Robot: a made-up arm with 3 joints. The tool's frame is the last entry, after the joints.
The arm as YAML. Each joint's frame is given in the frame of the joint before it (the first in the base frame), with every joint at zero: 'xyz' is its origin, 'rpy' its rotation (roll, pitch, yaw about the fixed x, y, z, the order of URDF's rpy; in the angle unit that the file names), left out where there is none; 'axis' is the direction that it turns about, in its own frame. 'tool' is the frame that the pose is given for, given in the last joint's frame.
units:
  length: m
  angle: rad
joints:
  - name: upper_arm
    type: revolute
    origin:
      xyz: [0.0, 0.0, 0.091]
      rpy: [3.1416, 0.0, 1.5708]
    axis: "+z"
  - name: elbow
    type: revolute
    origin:
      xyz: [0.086, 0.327, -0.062]
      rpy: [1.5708, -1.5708, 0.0]
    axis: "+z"
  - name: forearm
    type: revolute
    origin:
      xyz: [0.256, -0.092, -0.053]
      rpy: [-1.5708, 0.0, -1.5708]
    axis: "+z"
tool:
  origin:
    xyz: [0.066, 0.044, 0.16]
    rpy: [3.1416, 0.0, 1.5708]
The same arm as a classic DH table. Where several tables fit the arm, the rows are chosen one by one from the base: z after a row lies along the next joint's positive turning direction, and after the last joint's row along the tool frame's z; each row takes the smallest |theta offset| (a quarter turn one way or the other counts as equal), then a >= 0, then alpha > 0; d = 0 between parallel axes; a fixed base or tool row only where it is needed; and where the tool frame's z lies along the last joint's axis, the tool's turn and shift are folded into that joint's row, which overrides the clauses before.
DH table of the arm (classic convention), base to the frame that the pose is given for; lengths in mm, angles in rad. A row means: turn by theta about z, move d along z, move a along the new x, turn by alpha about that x. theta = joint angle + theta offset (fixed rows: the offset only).
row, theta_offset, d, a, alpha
base (fixed), 0, 0, 0, 3.1416
upper_arm, -1.5708, -153, 86, 1.5708
elbow, 0, -380, 92, -1.5708
forearm, 0.588, 0, 79.3, 3.1416
tool (fixed), -0.9828, -416, 0, 0

